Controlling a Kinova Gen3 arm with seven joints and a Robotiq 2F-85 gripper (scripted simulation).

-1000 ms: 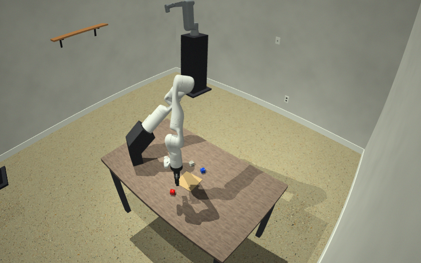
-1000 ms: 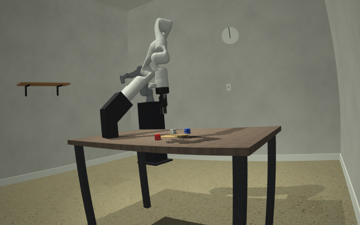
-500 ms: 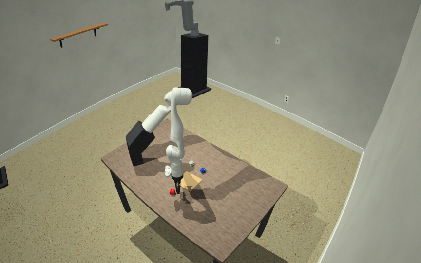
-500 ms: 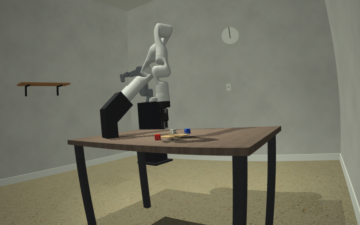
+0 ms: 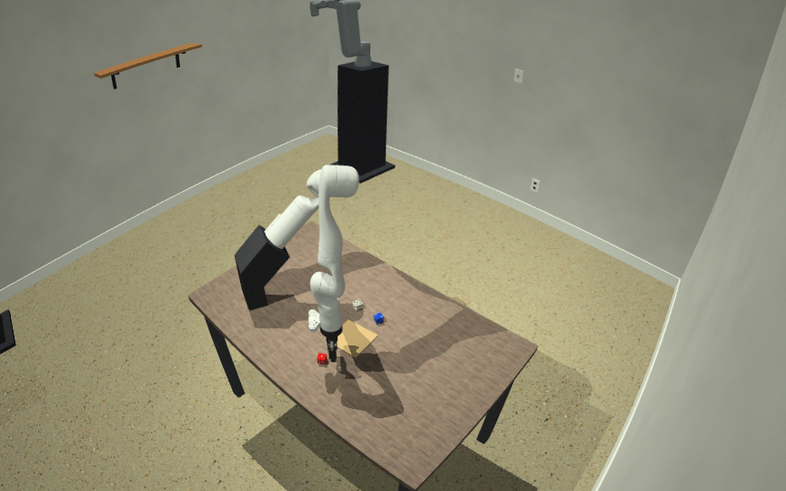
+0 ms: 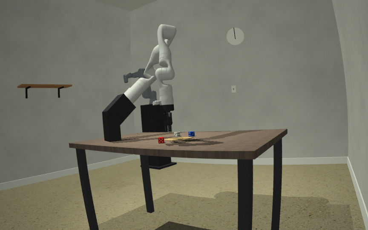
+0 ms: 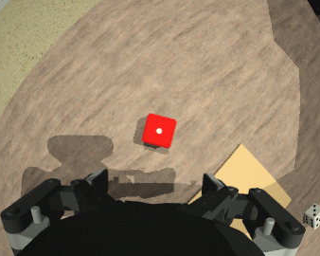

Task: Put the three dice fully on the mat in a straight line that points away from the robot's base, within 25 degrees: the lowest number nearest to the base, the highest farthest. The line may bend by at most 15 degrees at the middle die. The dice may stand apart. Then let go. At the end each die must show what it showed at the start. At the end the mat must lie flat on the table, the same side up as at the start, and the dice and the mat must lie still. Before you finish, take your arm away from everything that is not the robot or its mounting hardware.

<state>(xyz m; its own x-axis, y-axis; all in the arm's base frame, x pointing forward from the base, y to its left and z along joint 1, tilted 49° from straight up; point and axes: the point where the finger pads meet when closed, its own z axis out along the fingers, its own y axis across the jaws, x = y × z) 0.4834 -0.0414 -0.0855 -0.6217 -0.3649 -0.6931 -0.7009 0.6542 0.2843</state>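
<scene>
Now: the tan mat 130 mm to the left of my hand, 60 mm below it and 40 mm behind it. From my hand the other things lie so: blue die: 260 mm to the left, 50 mm below, 40 mm behind; red die: 50 mm below, 30 mm to the right, 30 mm behind; white die: 260 mm to the left, 150 mm behind, 50 mm below.
</scene>
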